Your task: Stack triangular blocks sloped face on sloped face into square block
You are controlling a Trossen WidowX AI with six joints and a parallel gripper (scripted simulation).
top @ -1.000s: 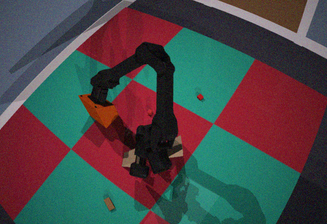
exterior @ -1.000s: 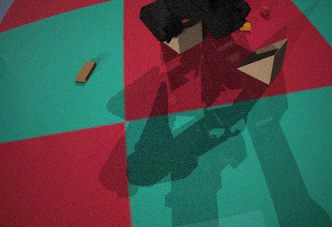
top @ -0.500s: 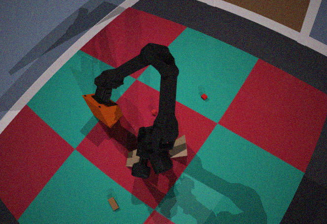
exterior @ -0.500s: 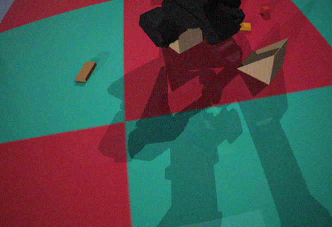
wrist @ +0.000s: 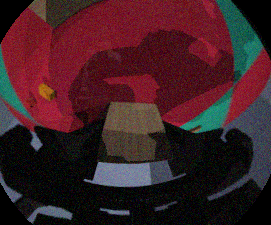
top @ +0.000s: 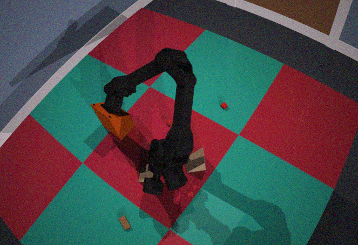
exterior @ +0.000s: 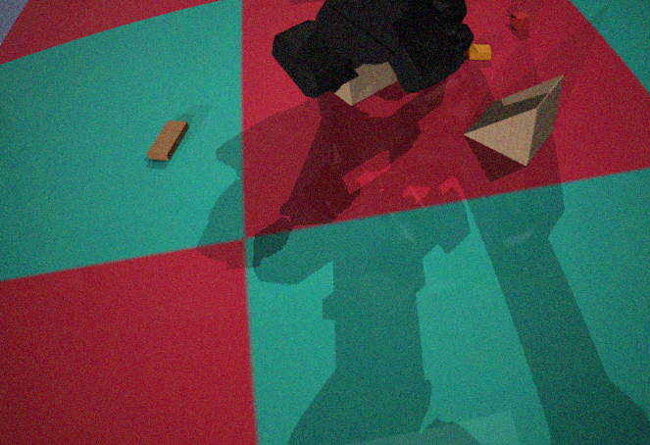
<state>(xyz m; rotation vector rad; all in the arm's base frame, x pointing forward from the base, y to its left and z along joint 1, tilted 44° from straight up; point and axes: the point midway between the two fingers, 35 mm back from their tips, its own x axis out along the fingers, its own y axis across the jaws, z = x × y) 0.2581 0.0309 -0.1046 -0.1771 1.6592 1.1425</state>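
Now: gripper tip 4 cm past the yellowish piece, 13 cm to the right of it and 1 cm above it. From my gripper tip the other things lie so: flat tan piece: 7 cm ahead, 19 cm to the right, 1 cm below.
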